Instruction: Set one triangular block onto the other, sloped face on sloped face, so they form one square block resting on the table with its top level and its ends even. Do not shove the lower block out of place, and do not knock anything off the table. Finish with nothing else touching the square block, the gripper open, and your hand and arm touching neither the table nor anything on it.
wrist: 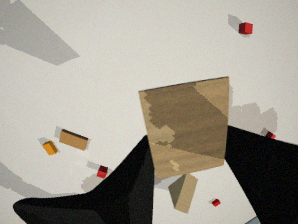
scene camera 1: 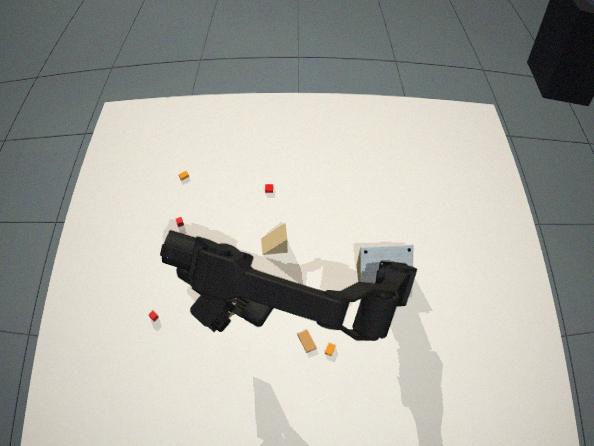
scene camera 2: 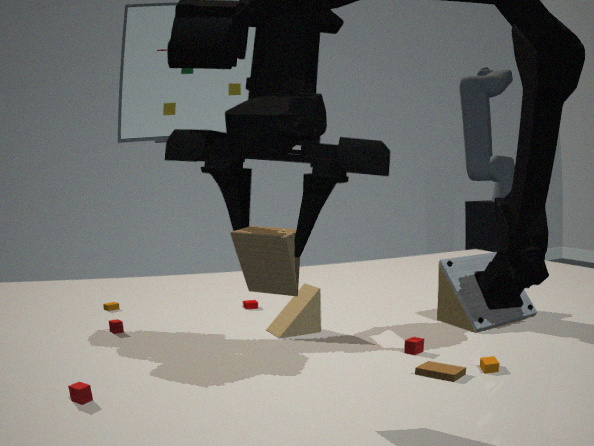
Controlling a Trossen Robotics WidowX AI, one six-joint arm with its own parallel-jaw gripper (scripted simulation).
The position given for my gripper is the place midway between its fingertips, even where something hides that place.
Observation:
In view: my gripper (scene camera 2: pixel 269 253) and a flat brown brick (scene camera 2: pixel 447 372).
My gripper is seen too in the wrist view (wrist: pixel 182 134) and in scene camera 1 (scene camera 1: pixel 226 302).

